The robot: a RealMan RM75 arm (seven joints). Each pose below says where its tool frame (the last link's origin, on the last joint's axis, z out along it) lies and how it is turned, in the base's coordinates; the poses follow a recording.
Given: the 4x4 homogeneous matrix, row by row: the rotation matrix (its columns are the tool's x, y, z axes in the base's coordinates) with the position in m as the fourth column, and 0 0 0 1 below. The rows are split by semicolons.
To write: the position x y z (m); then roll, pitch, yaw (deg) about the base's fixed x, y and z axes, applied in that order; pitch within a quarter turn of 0, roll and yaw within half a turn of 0. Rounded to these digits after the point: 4 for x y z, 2 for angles.
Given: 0.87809 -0.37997 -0.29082 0.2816; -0.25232 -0.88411 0.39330 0.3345; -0.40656 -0.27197 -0.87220 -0.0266; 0 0 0 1
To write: 0.2816 0.3345 -0.0266 -162.68 23.99 -16.03
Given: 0.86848 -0.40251 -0.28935 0.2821; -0.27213 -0.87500 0.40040 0.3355; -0.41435 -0.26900 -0.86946 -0.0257; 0 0 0 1
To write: 0.2821 0.3355 -0.0257 -162.81 24.48 -17.40
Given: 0.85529 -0.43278 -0.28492 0.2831; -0.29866 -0.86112 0.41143 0.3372; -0.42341 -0.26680 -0.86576 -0.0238; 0 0 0 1
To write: 0.2831 0.3372 -0.0238 -162.87 25.05 -19.25
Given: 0.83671 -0.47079 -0.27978 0.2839; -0.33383 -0.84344 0.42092 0.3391; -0.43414 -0.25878 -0.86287 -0.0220; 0 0 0 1
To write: 0.2839 0.3391 -0.0220 -163.31 25.73 -21.75
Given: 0.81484 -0.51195 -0.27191 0.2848; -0.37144 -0.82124 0.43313 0.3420; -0.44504 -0.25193 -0.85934 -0.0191; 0 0 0 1
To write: 0.2848 0.3420 -0.0191 -163.66 26.43 -24.51
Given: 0.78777 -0.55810 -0.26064 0.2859; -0.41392 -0.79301 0.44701 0.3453; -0.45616 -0.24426 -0.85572 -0.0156; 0 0 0 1
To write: 0.2859 0.3453 -0.0156 -164.07 27.14 -27.72
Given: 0.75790 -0.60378 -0.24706 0.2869; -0.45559 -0.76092 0.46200 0.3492; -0.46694 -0.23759 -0.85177 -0.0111; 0 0 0 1
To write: 0.2869 0.3492 -0.0111 -164.41 27.84 -31.01
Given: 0.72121 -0.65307 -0.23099 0.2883; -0.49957 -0.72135 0.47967 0.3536; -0.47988 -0.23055 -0.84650 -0.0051; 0 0 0 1
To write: 0.2883 0.3536 -0.0051 -164.76 28.68 -34.71
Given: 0.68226 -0.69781 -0.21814 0.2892; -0.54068 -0.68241 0.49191 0.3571; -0.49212 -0.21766 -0.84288 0.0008; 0 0 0 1
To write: 0.2892 0.3571 0.0008 -165.52 29.48 -38.40
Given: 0.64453 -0.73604 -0.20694 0.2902; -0.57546 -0.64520 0.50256 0.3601; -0.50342 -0.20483 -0.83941 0.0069; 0 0 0 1
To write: 0.2902 0.3601 0.0069 -166.29 30.23 -41.76
